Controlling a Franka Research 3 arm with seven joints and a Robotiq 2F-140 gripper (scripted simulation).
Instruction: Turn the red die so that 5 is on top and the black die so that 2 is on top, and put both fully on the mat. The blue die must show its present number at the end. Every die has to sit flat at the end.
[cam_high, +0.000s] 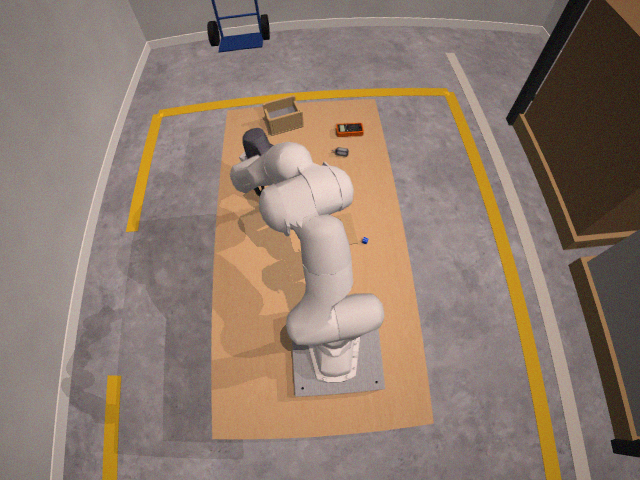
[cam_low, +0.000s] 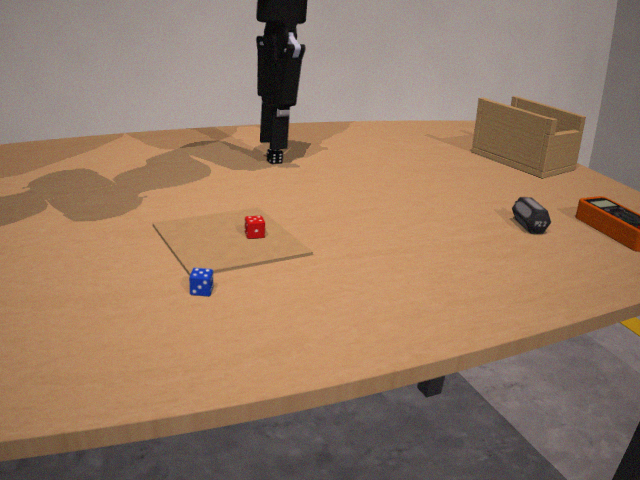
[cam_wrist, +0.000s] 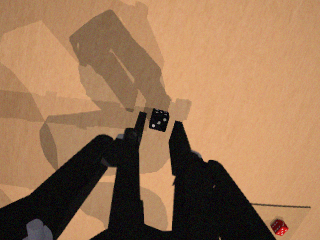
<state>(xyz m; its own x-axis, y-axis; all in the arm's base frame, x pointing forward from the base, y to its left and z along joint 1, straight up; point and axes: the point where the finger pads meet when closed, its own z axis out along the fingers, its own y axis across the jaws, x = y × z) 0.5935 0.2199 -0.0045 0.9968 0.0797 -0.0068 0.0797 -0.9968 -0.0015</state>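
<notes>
My hand is 5 cm above the black die. The rest, counted from my hand: dark grey device: 26 cm ahead, 31 cm to the right, 4 cm below; then red die: 12 cm behind, 27 cm to the right, 5 cm below; then thin tan mat: 15 cm behind, 27 cm to the right, 6 cm below.
</notes>
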